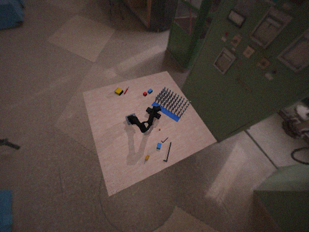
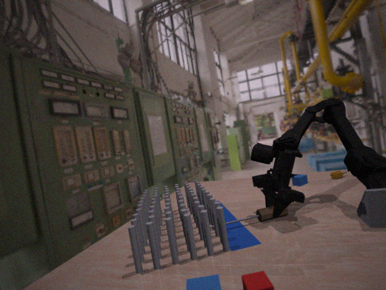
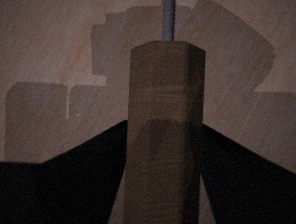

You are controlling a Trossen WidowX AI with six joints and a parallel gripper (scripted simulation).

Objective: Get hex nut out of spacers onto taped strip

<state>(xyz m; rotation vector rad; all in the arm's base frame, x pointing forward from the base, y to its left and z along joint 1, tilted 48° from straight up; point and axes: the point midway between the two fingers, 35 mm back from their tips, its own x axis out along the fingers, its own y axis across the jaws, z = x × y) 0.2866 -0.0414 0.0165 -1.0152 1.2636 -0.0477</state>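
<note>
My gripper tip is now 340 mm to the right of the red cube, 20 mm short of it and 10 mm below it. From my gripper tip the other things lie so: yellow scraper 450 mm to the right, 310 mm behind, 10 mm above; then yellow block 500 mm to the left, 290 mm behind, 10 mm above; then blue taped strip 160 mm ahead, 10 mm to the right, 10 mm below.
</note>
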